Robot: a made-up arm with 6 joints. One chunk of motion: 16 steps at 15 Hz.
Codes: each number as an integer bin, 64 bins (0 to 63) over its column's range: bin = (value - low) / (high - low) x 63, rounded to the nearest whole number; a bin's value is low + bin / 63 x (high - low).
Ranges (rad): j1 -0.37..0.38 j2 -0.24..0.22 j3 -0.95..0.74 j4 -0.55..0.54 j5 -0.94..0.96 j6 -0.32..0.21
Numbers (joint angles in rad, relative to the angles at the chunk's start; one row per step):
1: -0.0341 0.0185 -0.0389 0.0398 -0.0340 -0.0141
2: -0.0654 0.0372 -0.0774 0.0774 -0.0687 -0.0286
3: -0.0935 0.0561 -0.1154 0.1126 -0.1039 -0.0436
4: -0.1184 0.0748 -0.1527 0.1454 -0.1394 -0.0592
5: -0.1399 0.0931 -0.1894 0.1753 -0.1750 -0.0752
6: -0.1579 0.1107 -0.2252 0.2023 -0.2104 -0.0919
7: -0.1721 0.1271 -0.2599 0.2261 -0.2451 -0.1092
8: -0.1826 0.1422 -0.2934 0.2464 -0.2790 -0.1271
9: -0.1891 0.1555 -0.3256 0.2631 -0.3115 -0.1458
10: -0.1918 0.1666 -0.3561 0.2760 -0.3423 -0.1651
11: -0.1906 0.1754 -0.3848 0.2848 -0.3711 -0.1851
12: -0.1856 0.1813 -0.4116 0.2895 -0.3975 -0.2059
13: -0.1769 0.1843 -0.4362 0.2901 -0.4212 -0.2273
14: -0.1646 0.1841 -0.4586 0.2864 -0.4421 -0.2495
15: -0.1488 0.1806 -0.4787 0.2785 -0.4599 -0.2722
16: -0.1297 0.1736 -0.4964 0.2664 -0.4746 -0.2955
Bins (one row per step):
1: 28 35 34 34 30 36
2: 26 38 33 36 29 35
3: 23 41 31 38 28 33
4: 21 43 30 40 27 31
5: 19 46 28 42 25 29
6: 18 48 27 43 24 27
7: 17 50 26 45 23 25
8: 16 52 24 46 22 23
9: 15 54 23 47 21 21
10: 15 56 22 48 20 18
11: 15 57 21 48 19 16
12: 15 58 20 49 18 14
13: 16 58 19 49 17 11
14: 17 58 18 48 17 8
15: 19 58 18 48 16 6
16: 20 57 17 47 15 3

